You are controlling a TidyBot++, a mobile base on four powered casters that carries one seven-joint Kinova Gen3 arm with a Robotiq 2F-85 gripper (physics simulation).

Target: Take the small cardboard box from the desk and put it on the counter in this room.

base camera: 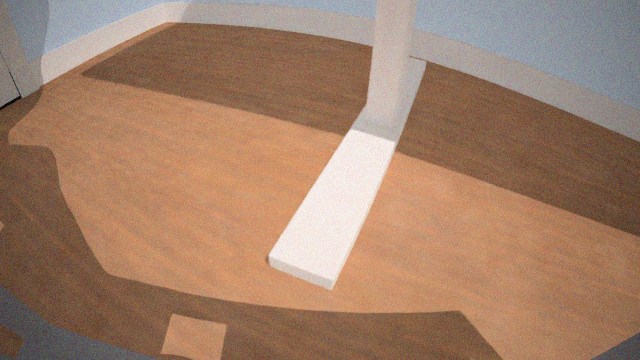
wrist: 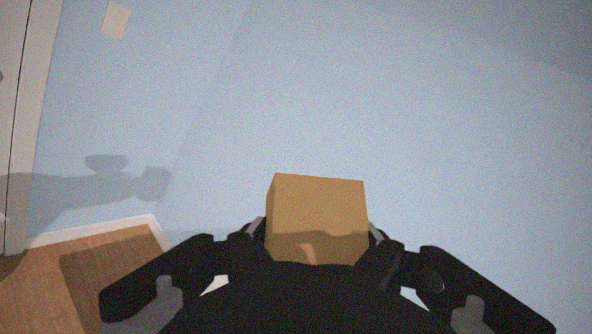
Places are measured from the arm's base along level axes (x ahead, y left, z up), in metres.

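Pixels of known places: gripper, between the fingertips: (wrist: 312, 231).
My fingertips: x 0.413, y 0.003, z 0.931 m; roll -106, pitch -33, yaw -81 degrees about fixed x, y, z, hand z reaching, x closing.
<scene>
Behind a point stands the place of what it marks.
The small cardboard box (wrist: 317, 210) {x 0.390, y 0.014, z 0.958 m} is held between the fingers of my gripper (wrist: 312, 231) {x 0.413, y 0.003, z 0.931 m} in the wrist view, at the lower middle. The gripper is shut on it, with one finger against each side. The box's lower part is in shadow. The box and the gripper do not show in the base camera view. The desk and the counter cannot be made out for certain in either view.
A white post (base camera: 392, 60) {x 0.598, y -0.087, z -0.243 m} rises from a long flat white foot (base camera: 335, 200) on the wooden floor (base camera: 200, 165) {x 0.494, y 0.205, z -0.397 m}, ahead in the base camera view. A blue wall (base camera: 525, 30) {x 0.945, y -0.518, z -0.212 m} (wrist: 400, 100) {x 1.106, y -0.094, z 1.145 m} stands behind. A pale door frame (wrist: 40, 125) {x 0.834, y 0.959, z 0.345 m} is at the left.
</scene>
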